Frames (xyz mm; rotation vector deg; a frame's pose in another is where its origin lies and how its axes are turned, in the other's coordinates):
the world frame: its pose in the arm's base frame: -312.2 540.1 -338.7 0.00 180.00 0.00
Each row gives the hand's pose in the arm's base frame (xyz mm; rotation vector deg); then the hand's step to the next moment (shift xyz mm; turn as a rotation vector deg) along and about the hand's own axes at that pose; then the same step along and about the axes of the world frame.
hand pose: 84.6 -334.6 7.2 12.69 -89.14 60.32
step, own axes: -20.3 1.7 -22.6 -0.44 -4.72 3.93
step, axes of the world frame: -20.6 8.9 20.5 -0.49 -5.69 -2.30
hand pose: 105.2 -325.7 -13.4 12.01 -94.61 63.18
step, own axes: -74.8 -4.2 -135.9 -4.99 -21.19 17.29
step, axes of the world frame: -123.6 69.9 62.6 -3.64 -26.44 -7.79
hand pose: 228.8 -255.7 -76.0 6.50 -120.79 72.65
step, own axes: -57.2 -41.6 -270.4 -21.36 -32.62 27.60
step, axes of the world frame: -194.6 183.4 -81.2 -15.71 -44.96 -3.77
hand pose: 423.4 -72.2 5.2 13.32 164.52 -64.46
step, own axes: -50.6 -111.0 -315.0 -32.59 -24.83 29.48
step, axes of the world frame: -35.4 127.3 -310.9 -28.00 -41.96 1.72
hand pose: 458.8 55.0 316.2 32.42 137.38 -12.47
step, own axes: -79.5 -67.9 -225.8 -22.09 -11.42 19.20
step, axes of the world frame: 103.2 -21.4 -225.4 -20.97 -23.38 0.62
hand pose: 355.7 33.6 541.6 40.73 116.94 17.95
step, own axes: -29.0 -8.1 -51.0 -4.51 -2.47 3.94
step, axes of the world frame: 33.8 -21.0 -43.9 -4.25 -4.89 0.20
